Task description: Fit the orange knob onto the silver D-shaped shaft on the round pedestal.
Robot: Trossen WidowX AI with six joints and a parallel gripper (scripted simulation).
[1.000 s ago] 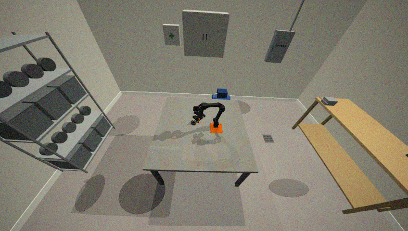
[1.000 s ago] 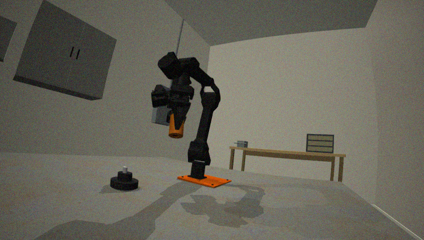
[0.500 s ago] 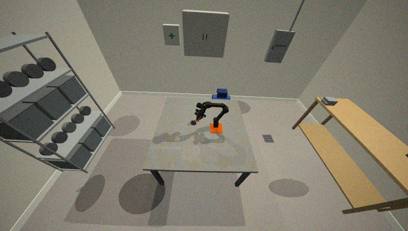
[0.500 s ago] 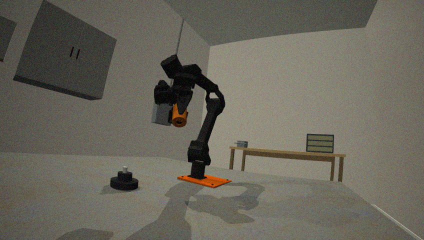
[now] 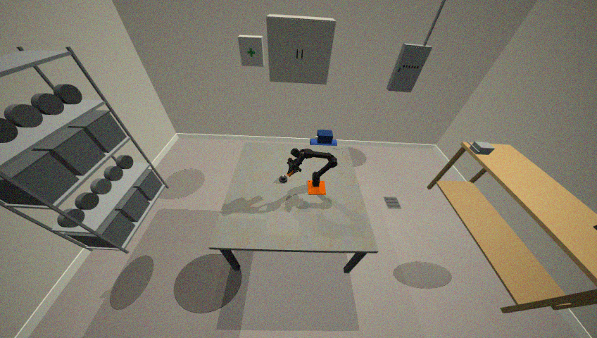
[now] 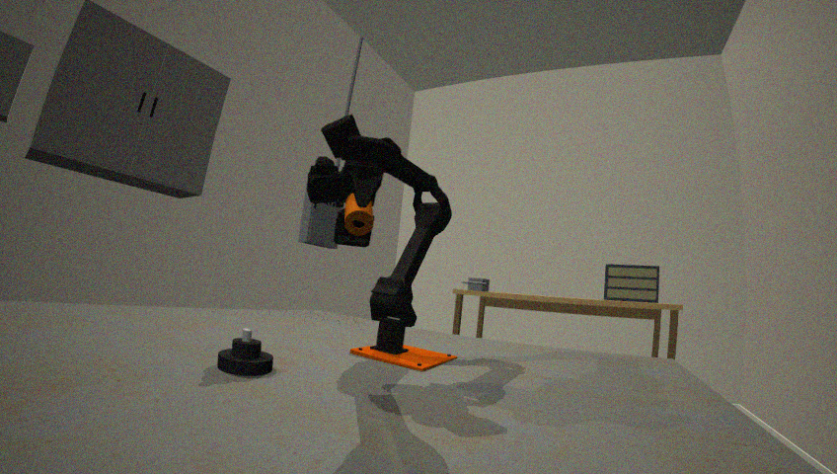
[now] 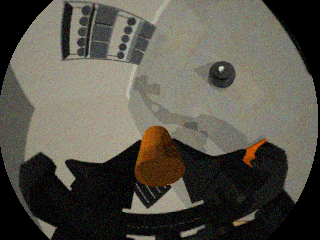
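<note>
My gripper tip is 20 mm past the orange knob, 20 mm to the left of it and 20 mm below it. Also, from my gripper tip: round pedestal 50 mm ahead, 150 mm to the right, 210 mm below.
</note>
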